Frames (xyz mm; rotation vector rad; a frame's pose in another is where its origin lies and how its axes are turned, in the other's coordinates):
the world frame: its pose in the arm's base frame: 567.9 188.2 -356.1 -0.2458 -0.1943 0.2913
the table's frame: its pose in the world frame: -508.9 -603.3 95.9 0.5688 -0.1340 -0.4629
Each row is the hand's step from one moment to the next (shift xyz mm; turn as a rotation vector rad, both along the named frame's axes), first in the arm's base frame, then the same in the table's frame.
Working: the arm's base frame: its pose in the table's frame: -245.9 527.5 48.8 -0.3822 0.2852 0.1042

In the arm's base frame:
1: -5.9 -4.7 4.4 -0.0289 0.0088 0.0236
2: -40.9 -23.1 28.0 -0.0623 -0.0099 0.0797
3: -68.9 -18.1 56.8 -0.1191 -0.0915 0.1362
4: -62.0 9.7 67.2 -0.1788 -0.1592 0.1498
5: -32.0 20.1 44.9 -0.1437 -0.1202 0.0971
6: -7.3 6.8 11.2 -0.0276 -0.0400 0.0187
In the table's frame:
1: -3.8 -2.9 7.3 -0.0229 0.0158 0.0263
2: -28.4 -12.5 45.0 -0.0377 0.0184 0.0926
3: -48.6 1.8 77.1 -0.0650 -0.0380 0.1882
4: -43.6 31.7 74.5 -0.1082 -0.0981 0.2417
5: -22.2 34.2 42.2 -0.0940 -0.0806 0.1708
6: -5.2 10.2 9.7 -0.0155 -0.0311 0.0388

